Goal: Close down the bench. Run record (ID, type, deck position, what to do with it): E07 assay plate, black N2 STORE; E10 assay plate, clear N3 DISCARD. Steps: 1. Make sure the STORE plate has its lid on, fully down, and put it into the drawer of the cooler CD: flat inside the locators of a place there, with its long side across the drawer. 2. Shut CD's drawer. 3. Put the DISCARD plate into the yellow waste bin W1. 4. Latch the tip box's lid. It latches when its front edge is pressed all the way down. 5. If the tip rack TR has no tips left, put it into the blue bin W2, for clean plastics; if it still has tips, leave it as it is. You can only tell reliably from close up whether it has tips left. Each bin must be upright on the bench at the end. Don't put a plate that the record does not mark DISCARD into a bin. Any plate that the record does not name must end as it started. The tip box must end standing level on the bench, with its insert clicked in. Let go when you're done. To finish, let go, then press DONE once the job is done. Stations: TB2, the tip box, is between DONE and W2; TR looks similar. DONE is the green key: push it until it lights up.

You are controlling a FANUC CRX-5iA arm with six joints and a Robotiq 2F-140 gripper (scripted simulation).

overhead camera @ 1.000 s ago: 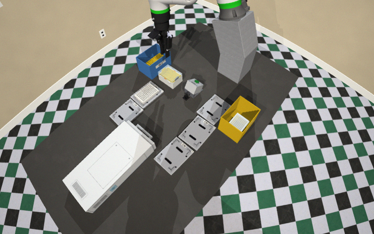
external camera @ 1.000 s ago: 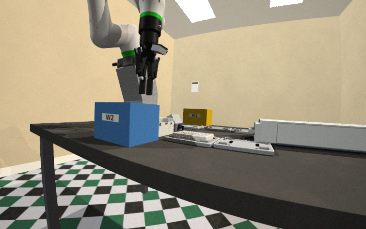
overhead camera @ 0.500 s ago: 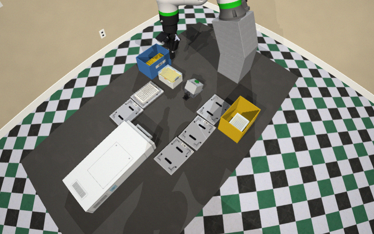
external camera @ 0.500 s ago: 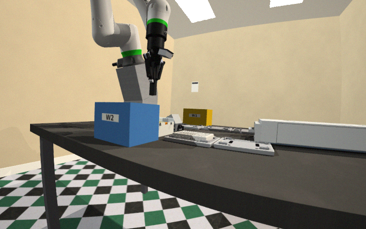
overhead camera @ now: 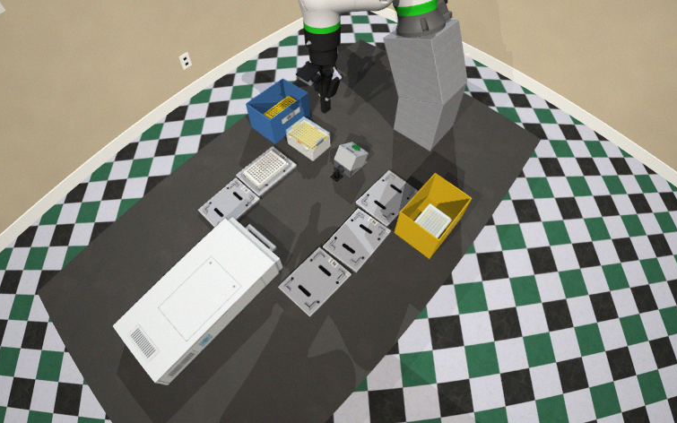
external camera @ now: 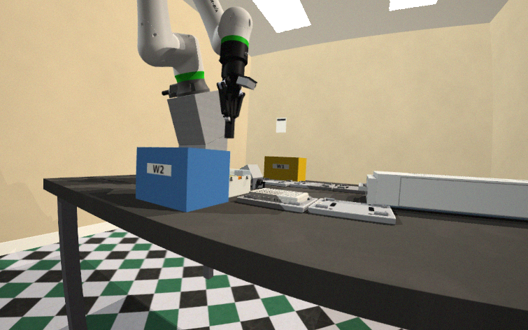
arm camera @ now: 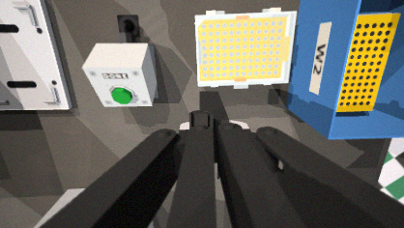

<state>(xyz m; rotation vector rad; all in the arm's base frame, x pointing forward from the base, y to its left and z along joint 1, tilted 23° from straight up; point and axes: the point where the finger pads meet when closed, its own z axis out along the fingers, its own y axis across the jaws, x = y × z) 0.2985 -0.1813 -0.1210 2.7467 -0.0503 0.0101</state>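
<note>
The DONE key box lies 10 mm ahead of my hand, 110 mm to the left of it and 150 mm below it. Also, from my hand: blue bin W2 (20 mm ahead, 210 mm to the right, 160 mm below); then tip box TB2 (40 mm ahead, 50 mm to the right, 160 mm below); then yellow tip rack TR (200 mm to the right, 160 mm below).
</note>
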